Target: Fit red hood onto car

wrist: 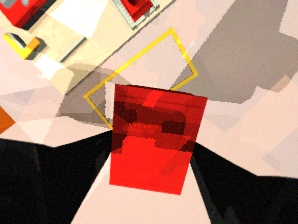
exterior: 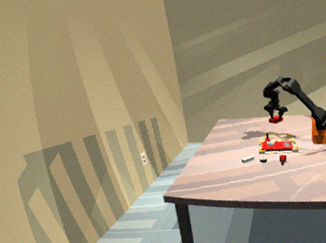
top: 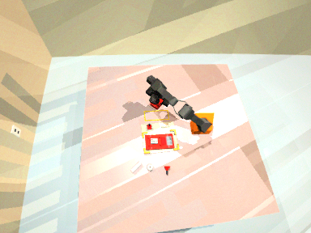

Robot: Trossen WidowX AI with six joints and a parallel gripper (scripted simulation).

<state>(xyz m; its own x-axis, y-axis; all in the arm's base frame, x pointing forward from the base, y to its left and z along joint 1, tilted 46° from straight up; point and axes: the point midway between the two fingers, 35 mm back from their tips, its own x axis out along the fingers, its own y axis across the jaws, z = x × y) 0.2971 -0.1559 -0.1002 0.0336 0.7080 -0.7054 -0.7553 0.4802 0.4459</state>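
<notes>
Right now my gripper tip is 28 cm to the right of the grey engine block, 8 cm above it and 5 cm short of it. Round my gripper tip: wheel (45 cm to the left, 10 cm below, 9 cm ahead); jig (24 cm to the left, 10 cm below, 1 cm ahead); red hood (1 cm above).
</notes>
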